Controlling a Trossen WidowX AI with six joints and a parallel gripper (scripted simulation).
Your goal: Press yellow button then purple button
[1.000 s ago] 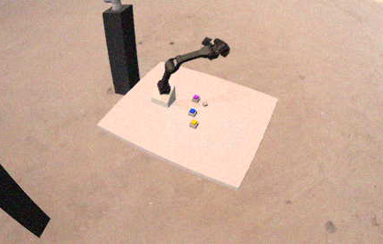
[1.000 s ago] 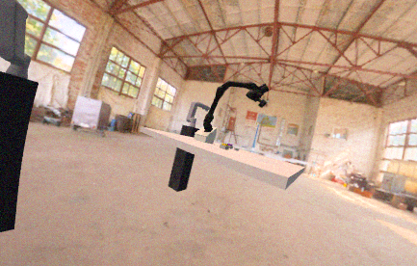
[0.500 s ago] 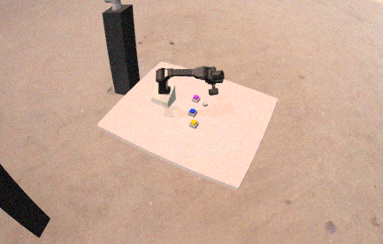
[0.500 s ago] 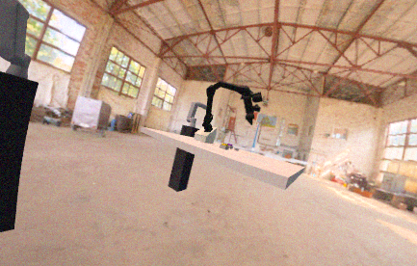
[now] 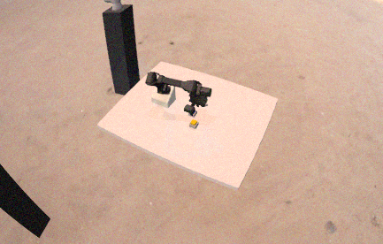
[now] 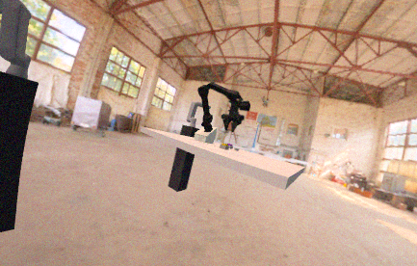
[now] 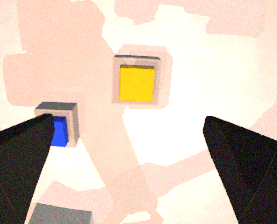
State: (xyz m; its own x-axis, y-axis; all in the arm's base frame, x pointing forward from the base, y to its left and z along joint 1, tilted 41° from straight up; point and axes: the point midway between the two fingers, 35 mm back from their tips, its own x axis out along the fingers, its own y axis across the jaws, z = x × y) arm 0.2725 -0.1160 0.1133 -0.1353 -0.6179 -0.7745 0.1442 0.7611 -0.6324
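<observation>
My gripper tip is now 10 mm past the yellow button, 10 mm to the left of it and 90 mm above it. The rest, counted from my gripper tip: pale block 10 mm ahead, 210 mm to the left, 120 mm below; blue button 50 mm behind, 90 mm to the left, 90 mm below; purple button 70 mm behind, 240 mm to the left, 90 mm below.
</observation>
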